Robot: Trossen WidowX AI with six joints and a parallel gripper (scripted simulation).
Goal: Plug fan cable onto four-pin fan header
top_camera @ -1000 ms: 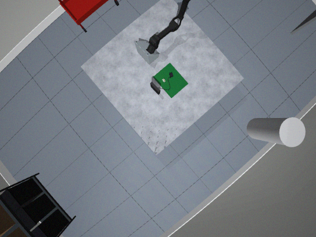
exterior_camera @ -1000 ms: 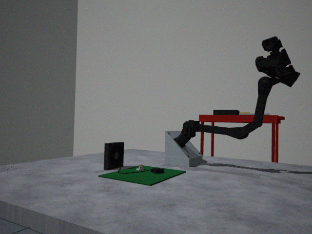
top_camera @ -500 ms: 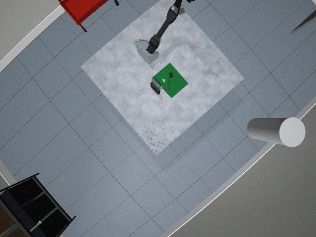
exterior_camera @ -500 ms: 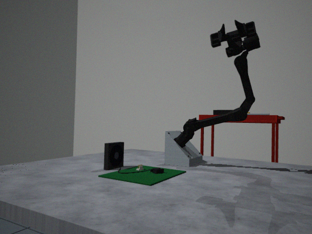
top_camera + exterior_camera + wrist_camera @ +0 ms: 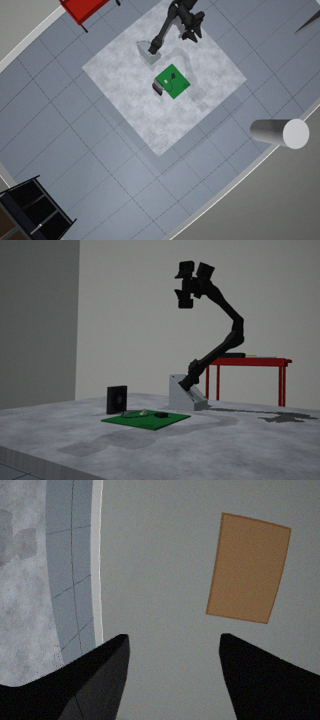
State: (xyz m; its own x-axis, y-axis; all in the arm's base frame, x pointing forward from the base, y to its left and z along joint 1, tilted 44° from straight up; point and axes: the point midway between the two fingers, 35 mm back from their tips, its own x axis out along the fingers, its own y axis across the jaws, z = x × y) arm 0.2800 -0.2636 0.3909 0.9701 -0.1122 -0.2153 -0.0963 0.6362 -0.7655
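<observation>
Right now the black plug is 7 cm behind my gripper tip, 7 cm to the right of it and 53 cm below it. Also, from my gripper tip: four-pin header (8 cm behind, 17 cm to the right, 54 cm below); then black fan (8 cm behind, 29 cm to the right, 48 cm below); then green board (3 cm behind, 11 cm to the right, 55 cm below).
</observation>
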